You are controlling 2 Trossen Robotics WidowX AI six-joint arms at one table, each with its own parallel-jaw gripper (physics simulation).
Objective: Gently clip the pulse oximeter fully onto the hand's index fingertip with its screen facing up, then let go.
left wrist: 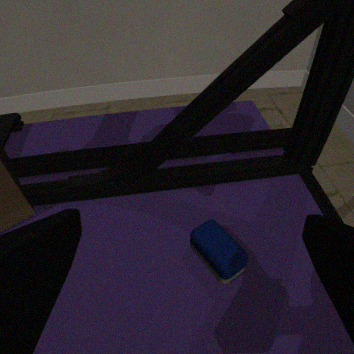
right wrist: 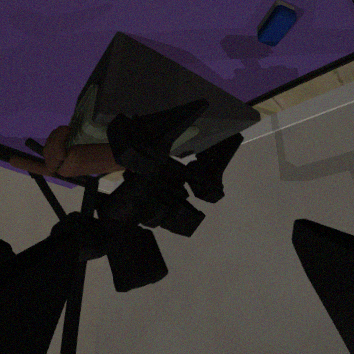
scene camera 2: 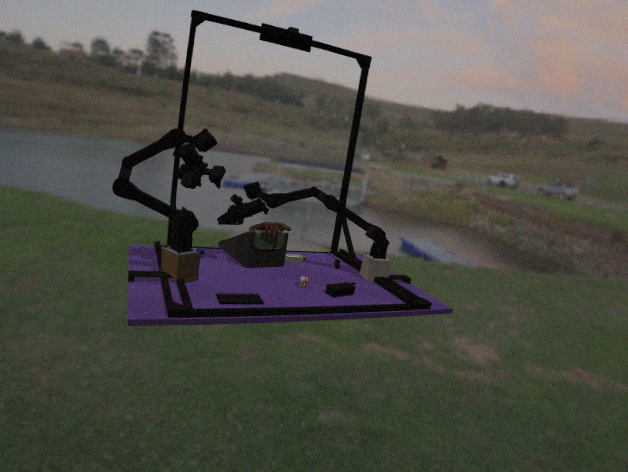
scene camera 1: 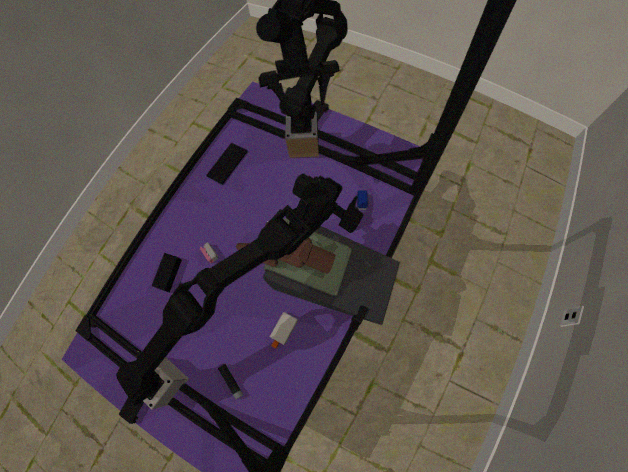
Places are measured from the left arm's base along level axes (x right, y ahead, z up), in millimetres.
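Pixels of known places: left gripper, fingertip midpoint: (left wrist: 194, 223) (right wrist: 225, 119) (scene camera 2: 217, 221) (scene camera 1: 342, 188); right gripper, fingertip midpoint: (right wrist: 186, 236) (scene camera 2: 210, 186) (scene camera 1: 305, 108); left arm's base, link origin: (scene camera 2: 377, 256) (scene camera 1: 149, 383); right arm's base, link origin: (scene camera 2: 181, 249) (scene camera 1: 301, 124).
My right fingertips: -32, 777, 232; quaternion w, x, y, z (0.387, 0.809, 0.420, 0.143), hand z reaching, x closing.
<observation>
For each thing: its top centre in the pictures, then the offset to it from my right fingertips, as dx, dy, dz. Level surfaces: height alone.
- small white-and-pink block, top centre: (scene camera 1: 207, 251) (scene camera 2: 304, 278) -108, -397, -306
- purple mat, surface height: dz -338
- blue-and-white block, top centre: (left wrist: 218, 242) (right wrist: 277, 30) (scene camera 1: 362, 197) +180, +14, -305
- white bottle, top centre: (scene camera 1: 281, 331) (scene camera 2: 296, 255) +219, -448, -310
- dark cylinder, top centre: (scene camera 1: 229, 381) (right wrist: 39, 154) +187, -650, -310
- flat black slab, top centre: (scene camera 2: 240, 298) (scene camera 1: 226, 162) -280, -121, -330
- black box, top centre: (scene camera 1: 164, 271) (scene camera 2: 341, 285) -179, -528, -302
A small white-and-pink block (scene camera 1: 208, 252) (scene camera 2: 303, 282), which looks like the pulse oximeter, lies on the purple mat (scene camera 1: 203, 213); its screen cannot be made out. The brown hand (scene camera 1: 319, 256) (scene camera 2: 271, 226) (right wrist: 90, 159) rests on a green pad on a dark wedge (scene camera 1: 373, 279) (scene camera 2: 261, 257) (right wrist: 150, 85). My left arm hides part of its fingers in scene camera 1. My left gripper (scene camera 2: 228, 221) (left wrist: 194, 223) (right wrist: 225, 119) is open and empty, high beside the wedge. My right gripper (scene camera 2: 209, 181) is open and empty, higher up. Both are away from the white-and-pink block.
A blue-and-white block (scene camera 1: 361, 198) (left wrist: 219, 249) (right wrist: 277, 25) lies beyond the wedge. A white bottle (scene camera 1: 283, 328) with an orange cap, a dark cylinder (scene camera 1: 229, 380), a flat black slab (scene camera 1: 227, 163) and a black box (scene camera 1: 166, 272) lie on the mat. A black frame surrounds the workspace.
</observation>
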